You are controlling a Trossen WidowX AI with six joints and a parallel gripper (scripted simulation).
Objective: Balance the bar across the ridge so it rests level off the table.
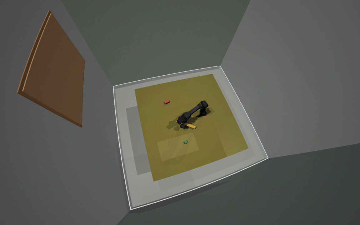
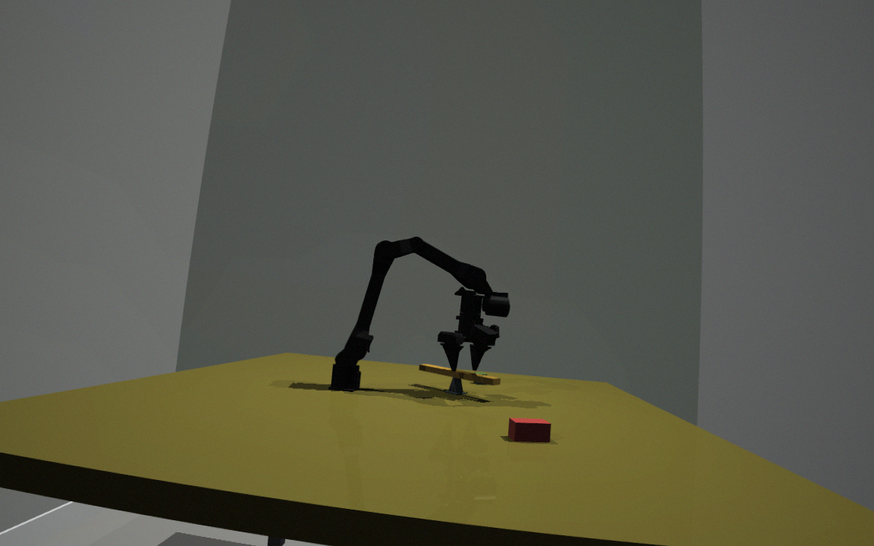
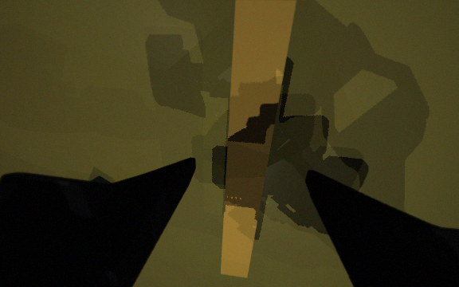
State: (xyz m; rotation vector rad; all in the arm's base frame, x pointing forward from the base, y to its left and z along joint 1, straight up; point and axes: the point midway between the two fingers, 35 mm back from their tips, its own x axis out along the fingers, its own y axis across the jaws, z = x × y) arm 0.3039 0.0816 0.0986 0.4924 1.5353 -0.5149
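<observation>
Right now the bar is 2 cm to the left of my gripper tip, 2 cm behind it and 1 cm below it. The rest, counted from my gripper tip: red block 38 cm to the right, 13 cm ahead, 5 cm below; then small green cube 23 cm to the left, 5 cm below, 5 cm ahead.
</observation>
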